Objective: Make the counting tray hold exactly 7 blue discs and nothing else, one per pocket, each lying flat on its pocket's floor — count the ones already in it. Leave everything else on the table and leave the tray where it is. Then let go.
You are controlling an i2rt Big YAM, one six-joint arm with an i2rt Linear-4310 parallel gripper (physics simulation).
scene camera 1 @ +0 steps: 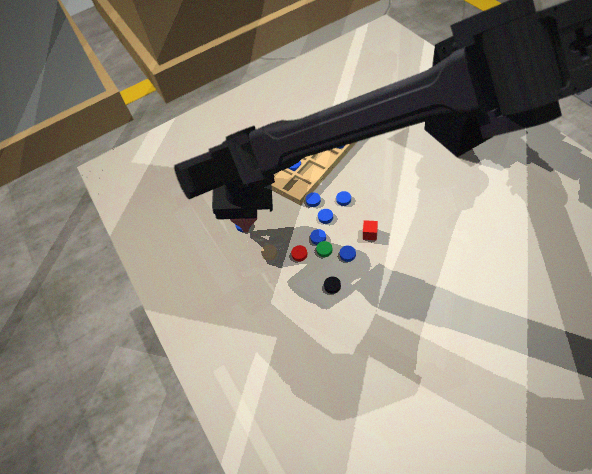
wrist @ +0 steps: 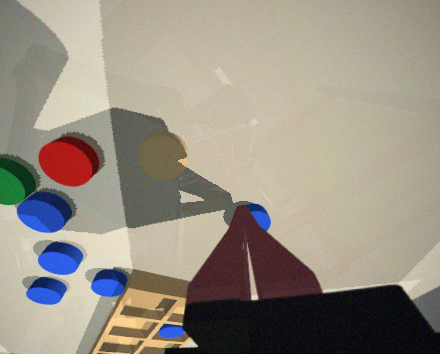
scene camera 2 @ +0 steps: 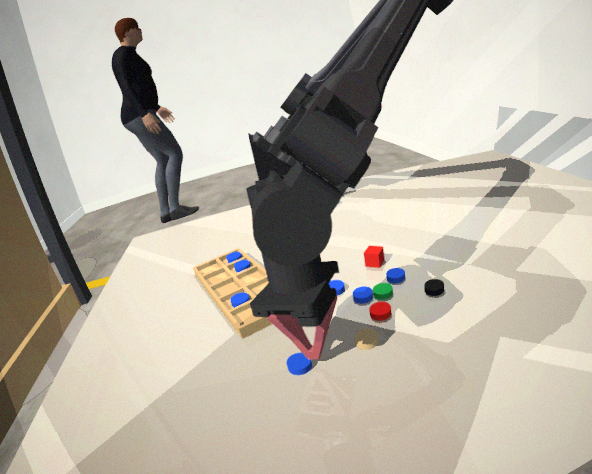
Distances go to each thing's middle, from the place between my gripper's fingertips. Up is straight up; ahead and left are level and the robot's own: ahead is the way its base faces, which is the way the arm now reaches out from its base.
I see the tan disc [wrist: 163, 155] 1 cm behind my hand and 7 cm to the left of it. Round my hand: wooden counting tray [scene camera 2: 219, 278] 21 cm behind, 8 cm to the right; then red disc [wrist: 69, 161] 6 cm behind, 10 cm to the left.
